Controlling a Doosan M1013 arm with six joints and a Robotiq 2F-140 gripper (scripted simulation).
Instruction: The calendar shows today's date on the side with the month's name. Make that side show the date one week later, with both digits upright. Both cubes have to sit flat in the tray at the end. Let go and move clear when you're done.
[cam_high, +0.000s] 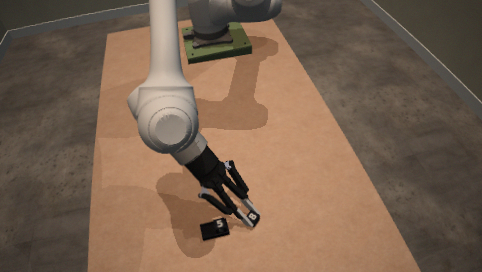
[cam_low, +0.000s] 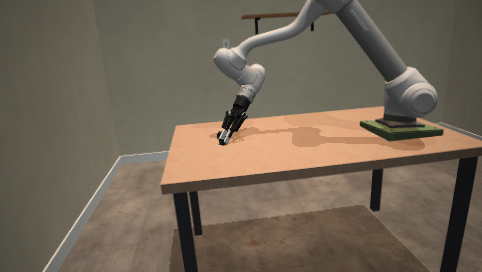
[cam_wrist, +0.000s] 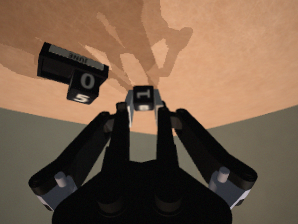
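The black cube is 2 cm below my hand, 1 cm to the left of it and 1 cm ahead of it.
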